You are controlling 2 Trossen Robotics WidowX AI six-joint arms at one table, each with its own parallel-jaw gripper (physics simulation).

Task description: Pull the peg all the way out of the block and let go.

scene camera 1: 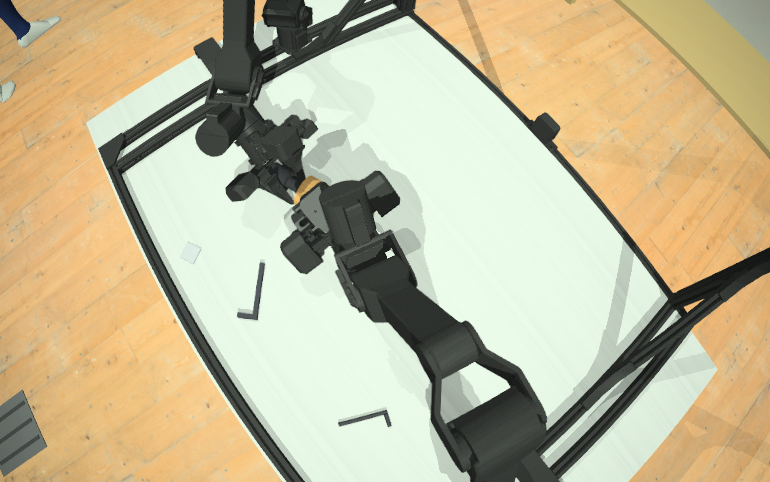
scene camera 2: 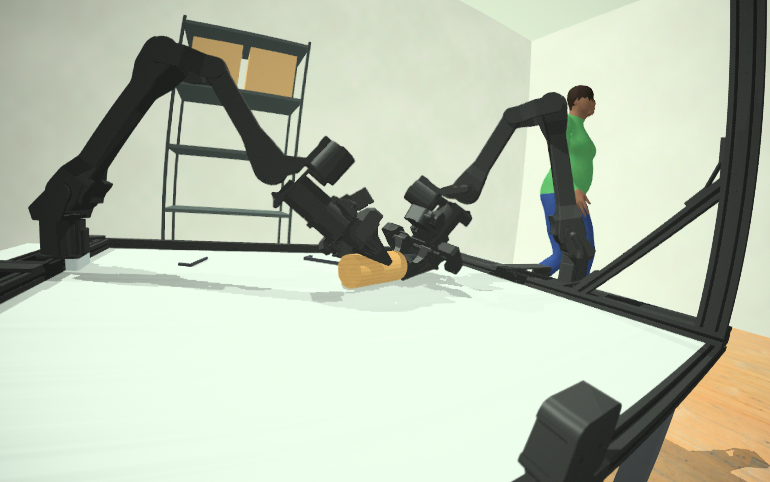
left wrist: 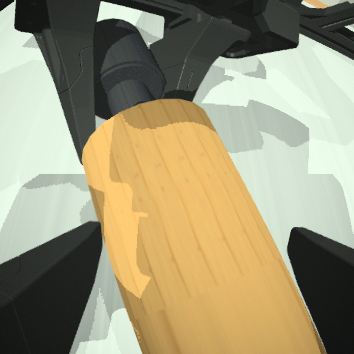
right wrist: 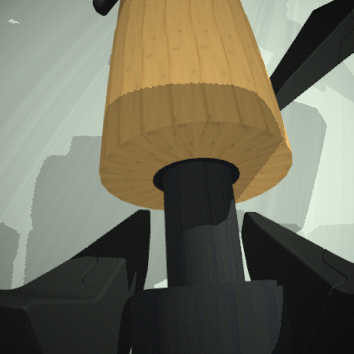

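Where they show: left gripper, fingertip midpoint: [scene camera 2: 381,265] [left wrist: 197,237] [right wrist: 182,63]; right gripper, fingertip midpoint: [scene camera 1: 299,196] [scene camera 2: 394,275] [left wrist: 123,164] [right wrist: 196,222]; left arm's base, origin of the base link: [scene camera 2: 64,255]; right arm's base, origin of the base link: [scene camera 1: 292,41] [scene camera 2: 570,284].
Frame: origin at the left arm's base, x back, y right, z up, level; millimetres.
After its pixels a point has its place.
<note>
The block [scene camera 1: 306,186] @[x -561, y 141, z 36 mm] [scene camera 2: 363,272] @[x -468, y 201, z 13 mm] [left wrist: 190,200] @[x -532, y 144, z 36 mm] [right wrist: 185,55] @[x -553, y 153, z 36 mm] is a thick, light wooden cylinder, lying almost level low over the table. The dark peg [scene camera 1: 287,177] @[x -600, y 130, z 26 mm] [left wrist: 131,92] @[x -591, y 130, z 19 mm] [right wrist: 205,245] @[x -592, y 135, z 19 mm] has a thicker collar and enters a round hole in the block's end; its inner end is hidden in the block. My right gripper [right wrist: 196,222] @[x -575, y 133, z -13 mm] is shut on the peg, close to that end. My left gripper [left wrist: 197,237] @[x -530, y 155, z 14 mm] straddles the block from above, its fingers close along both sides, and appears shut on it; thin gaps show near the tips. In scene camera 1 its fingertips are hidden.
Two dark L-shaped pieces [scene camera 1: 258,292] @[x -487, y -24, z -11 mm] [scene camera 1: 363,417] @[x -229, y -28, z -13 mm] and a small pale square [scene camera 1: 190,252] @[x -624, y -79, z -16 mm] lie on the white table [scene camera 1: 511,227] @[x -297, y 377, z -19 mm]. A dark frame [scene camera 1: 596,198] @[x -217, y 567, z -25 mm] edges the table. A shelf unit [scene camera 2: 238,95] and a person [scene camera 2: 580,147] stand beyond it.
</note>
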